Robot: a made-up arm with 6 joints. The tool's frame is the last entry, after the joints.
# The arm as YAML. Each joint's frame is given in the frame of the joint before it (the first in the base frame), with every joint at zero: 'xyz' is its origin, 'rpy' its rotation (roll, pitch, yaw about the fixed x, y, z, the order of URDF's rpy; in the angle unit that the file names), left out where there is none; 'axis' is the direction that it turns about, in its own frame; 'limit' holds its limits. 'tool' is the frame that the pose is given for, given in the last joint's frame.
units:
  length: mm
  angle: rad
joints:
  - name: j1
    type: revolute
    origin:
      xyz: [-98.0, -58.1, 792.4]
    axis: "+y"
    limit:
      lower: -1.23
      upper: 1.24
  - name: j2
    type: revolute
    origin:
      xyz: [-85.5, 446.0, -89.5]
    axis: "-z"
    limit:
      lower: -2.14
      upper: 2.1
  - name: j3
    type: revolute
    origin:
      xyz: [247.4, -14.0, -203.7]
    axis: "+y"
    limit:
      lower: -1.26
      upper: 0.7
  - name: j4
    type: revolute
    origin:
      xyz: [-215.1, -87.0, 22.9]
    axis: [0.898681, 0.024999, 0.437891]
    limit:
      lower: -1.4
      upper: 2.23
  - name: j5
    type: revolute
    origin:
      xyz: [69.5, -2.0, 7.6]
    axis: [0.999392, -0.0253, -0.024]
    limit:
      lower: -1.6
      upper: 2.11
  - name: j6
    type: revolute
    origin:
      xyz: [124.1, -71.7, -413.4]
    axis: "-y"
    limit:
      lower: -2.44
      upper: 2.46
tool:
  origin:
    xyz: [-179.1, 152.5, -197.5]
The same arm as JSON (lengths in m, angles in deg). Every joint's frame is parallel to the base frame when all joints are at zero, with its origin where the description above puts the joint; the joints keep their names.
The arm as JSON. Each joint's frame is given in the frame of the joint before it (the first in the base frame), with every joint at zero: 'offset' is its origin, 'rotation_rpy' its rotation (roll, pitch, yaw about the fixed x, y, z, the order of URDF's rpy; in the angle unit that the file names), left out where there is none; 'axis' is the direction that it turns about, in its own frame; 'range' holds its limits. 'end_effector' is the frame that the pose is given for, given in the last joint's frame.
{"length_unit": "m", "angle_unit": "deg", "chain": [
  {"id": "j1", "offset": [-0.098, -0.0581, 0.7924], "axis": "+y", "range": [-70.47, 71.05]},
  {"id": "j2", "offset": [-0.0855, 0.446, -0.0895], "axis": "-z", "range": [-122.61, 120.32]},
  {"id": "j3", "offset": [0.2474, -0.014, -0.2037], "axis": "+y", "range": [-72.19, 40.11]},
  {"id": "j4", "offset": [-0.2151, -0.087, 0.0229], "axis": [0.898681, 0.024999, 0.437891], "range": [-80.21, 127.77]},
  {"id": "j5", "offset": [0.0695, -0.002, 0.0076], "axis": [0.999392, -0.0253, -0.024], "range": [-91.67, 120.89]},
  {"id": "j6", "offset": [0.1241, -0.0717, -0.4134], "axis": "-y", "range": [-139.8, 140.95]}
], "end_effector": {"offset": [-0.1791, 0.1525, -0.1975]}}

